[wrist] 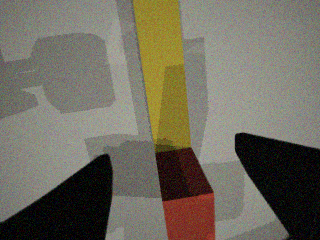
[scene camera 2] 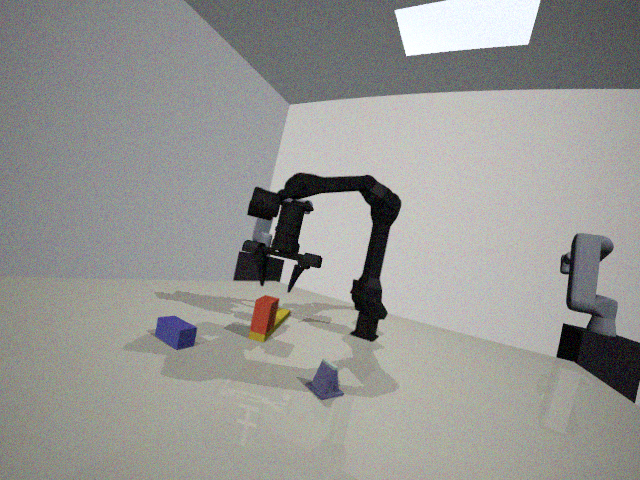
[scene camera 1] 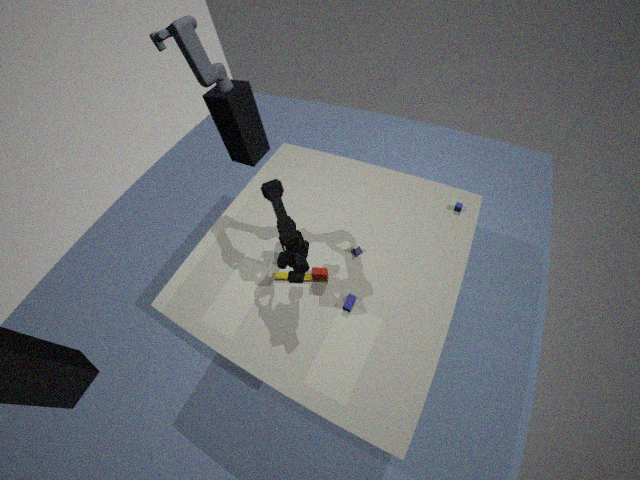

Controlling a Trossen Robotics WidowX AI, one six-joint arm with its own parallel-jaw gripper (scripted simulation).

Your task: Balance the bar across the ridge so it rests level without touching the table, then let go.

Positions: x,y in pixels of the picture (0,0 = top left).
Labels:
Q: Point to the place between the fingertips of the gripper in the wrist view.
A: At 174,152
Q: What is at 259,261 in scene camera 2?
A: The gripper.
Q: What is the gripper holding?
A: Nothing.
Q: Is the gripper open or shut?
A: Open.

